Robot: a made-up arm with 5 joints.
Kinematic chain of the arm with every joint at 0, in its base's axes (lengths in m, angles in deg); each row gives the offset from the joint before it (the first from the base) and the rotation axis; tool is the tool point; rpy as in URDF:
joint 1: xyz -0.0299 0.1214 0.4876 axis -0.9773 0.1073 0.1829
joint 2: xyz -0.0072 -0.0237 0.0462 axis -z
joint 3: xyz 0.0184 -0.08 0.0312 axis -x
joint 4: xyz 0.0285 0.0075 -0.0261 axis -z
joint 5: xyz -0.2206 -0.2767 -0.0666 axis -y
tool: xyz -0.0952 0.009 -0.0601 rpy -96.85 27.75 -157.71
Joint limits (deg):
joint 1: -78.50..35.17
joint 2: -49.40..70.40
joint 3: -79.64..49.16
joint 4: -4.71..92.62
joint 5: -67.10..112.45
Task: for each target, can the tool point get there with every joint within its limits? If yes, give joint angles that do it. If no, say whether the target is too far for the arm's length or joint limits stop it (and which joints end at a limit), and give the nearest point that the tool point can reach.
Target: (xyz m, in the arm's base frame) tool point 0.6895 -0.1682 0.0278
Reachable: no: too far | nearest point 0.1686 -0.0797 0.1737 | short by 0.548 m
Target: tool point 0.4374 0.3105 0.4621
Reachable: no: joint limits stop it (at a limit: joint 2, joint 4) | nearest point 0.1649 0.3779 0.5228 | short by 0.287 m
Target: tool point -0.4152 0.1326 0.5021
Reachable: yes | joints -30.90 -1.93 -30.03 47.12 -35.86
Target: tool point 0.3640 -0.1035 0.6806
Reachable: no: joint limits stop it (at a limit: joint 1, joint 2, joint 4) | nearest point 0.2615 -0.0996 0.6903 | short by 0.103 m
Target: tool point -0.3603 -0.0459 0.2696
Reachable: yes | joints -22.77 15.96 0.37 6.27 38.60
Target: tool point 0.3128 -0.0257 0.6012
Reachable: no: joint limits stop it (at a limit: joint 1, joint 2, joint 4, joint 5) | nearest point 0.2565 -0.1095 0.6587 | short by 0.116 m
